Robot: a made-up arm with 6 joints. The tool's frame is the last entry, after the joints.
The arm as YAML. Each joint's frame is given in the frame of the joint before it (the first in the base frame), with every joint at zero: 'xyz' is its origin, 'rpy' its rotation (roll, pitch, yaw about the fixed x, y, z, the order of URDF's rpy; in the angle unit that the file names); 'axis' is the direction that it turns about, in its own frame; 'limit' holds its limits. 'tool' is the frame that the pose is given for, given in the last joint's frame.
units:
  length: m
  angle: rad
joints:
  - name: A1
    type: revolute
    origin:
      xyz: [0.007, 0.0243, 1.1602]
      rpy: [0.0, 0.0, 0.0]
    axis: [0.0, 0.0, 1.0]
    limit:
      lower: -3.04
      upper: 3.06
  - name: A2
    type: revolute
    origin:
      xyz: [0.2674, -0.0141, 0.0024]
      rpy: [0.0, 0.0, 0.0]
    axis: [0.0, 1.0, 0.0]
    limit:
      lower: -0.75
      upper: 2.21
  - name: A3
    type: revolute
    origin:
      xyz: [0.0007, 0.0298, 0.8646]
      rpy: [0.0, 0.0, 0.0]
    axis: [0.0, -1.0, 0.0]
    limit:
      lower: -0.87
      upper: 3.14
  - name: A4
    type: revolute
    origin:
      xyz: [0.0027, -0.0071, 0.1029]
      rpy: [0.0, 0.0, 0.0]
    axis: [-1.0, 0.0, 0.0]
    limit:
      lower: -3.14
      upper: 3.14
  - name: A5
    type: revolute
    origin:
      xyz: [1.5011, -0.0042, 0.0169]
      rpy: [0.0, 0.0, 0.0]
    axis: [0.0, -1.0, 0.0]
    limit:
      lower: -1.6
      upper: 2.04
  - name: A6
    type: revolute
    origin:
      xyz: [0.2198, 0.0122, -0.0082]
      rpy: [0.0, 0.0, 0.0]
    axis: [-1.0, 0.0, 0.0]
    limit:
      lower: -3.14
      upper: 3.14
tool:
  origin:
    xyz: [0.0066, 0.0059, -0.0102]
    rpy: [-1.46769, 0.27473, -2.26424]
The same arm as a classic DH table. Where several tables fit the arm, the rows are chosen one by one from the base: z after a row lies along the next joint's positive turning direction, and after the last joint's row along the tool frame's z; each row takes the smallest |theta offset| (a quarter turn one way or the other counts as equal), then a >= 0, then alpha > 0; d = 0 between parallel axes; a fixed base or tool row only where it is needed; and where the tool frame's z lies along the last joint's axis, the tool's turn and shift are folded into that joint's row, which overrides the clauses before.
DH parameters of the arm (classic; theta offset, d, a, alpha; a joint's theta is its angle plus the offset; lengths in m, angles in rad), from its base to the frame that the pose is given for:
base (fixed): 1.2903 0.0000 0.0253 0.0000
A1: -1.2903 1.1626 0.2674 -1.5708
A2: -1.5700 0.0000 0.8646 3.1416
A3: 0.0008 -0.0086 0.1029 -1.5708
A4: 0.0000 -1.5038 0.0169 1.5708
A5: 0.0000 -0.0080 -0.0082 -1.5708
A6: 0.1496 -0.2347 -0.0092 2.4145
tool (fixed): 1.9591 -0.0111 0.0000 0.0000
Joint limits (rad, base to tool): -3.0400..3.0600 -0.7500..2.2100 -0.8700..3.1400 -3.1400..3.1400 -1.6000..2.0400 -3.1400..3.1400

